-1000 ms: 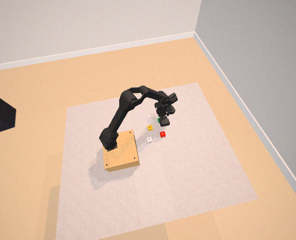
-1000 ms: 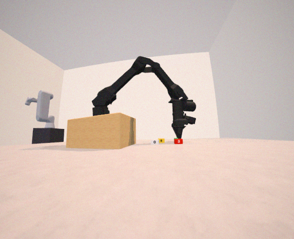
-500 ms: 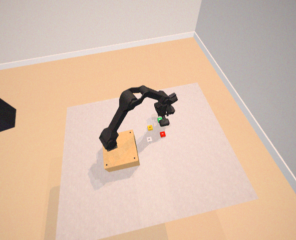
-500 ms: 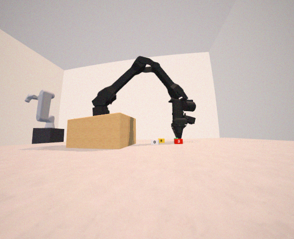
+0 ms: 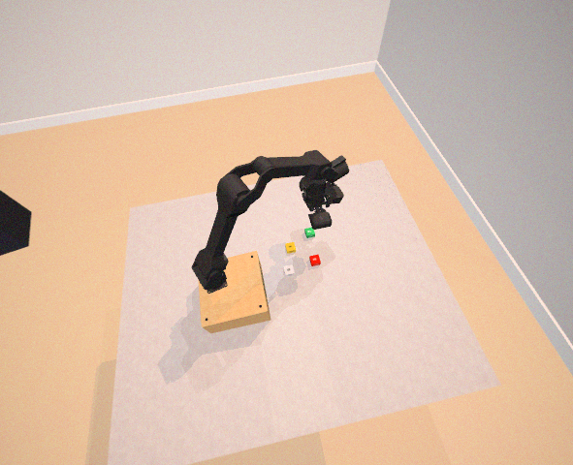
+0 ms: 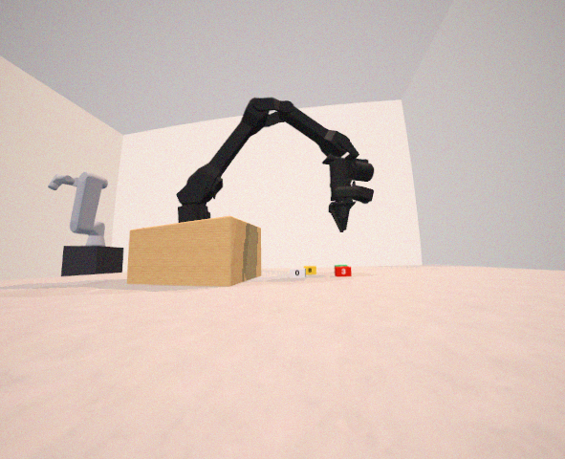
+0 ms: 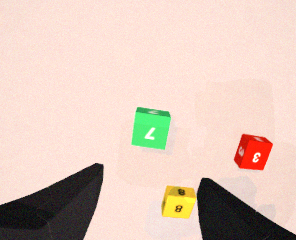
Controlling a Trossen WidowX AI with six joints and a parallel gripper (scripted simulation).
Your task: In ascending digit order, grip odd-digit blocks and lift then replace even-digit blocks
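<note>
My gripper tip is now 10 cm past the yellow block, 3 cm to the left of it and 10 cm above it. The rest, counted from my gripper tip: green block: 1 cm behind, 10 cm below; white block: 14 cm behind, 11 cm to the right, 10 cm below; red block: 4 cm behind, 11 cm to the right, 10 cm below.
</note>
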